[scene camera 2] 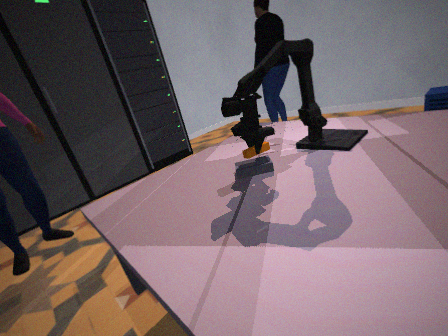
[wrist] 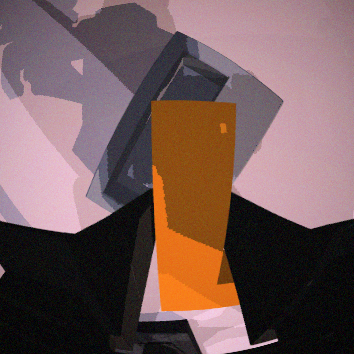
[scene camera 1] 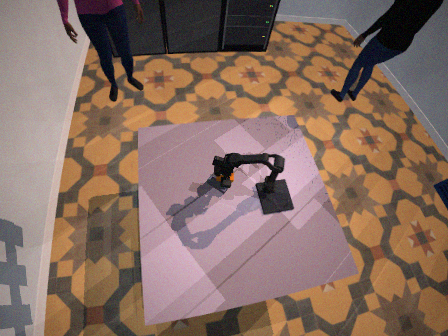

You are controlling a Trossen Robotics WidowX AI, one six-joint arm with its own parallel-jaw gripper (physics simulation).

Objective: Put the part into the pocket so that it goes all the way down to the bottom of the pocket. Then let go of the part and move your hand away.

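The orange part is held between the fingers of my gripper, which is shut on it. In scene camera 2 the part is above the grey block with the pocket, with a gap between them. In the wrist view the block lies turned relative to the part, its long side slanting from lower left to upper right. The part's long bar covers the pocket's middle and right edge; the pocket's upper end and lower left side show. The right finger partly hides the part's near end.
The block stands on a pink table. The arm's dark base plate stands on the table, to the right of the block in both scene views. Two people and dark cabinets are beyond the table.
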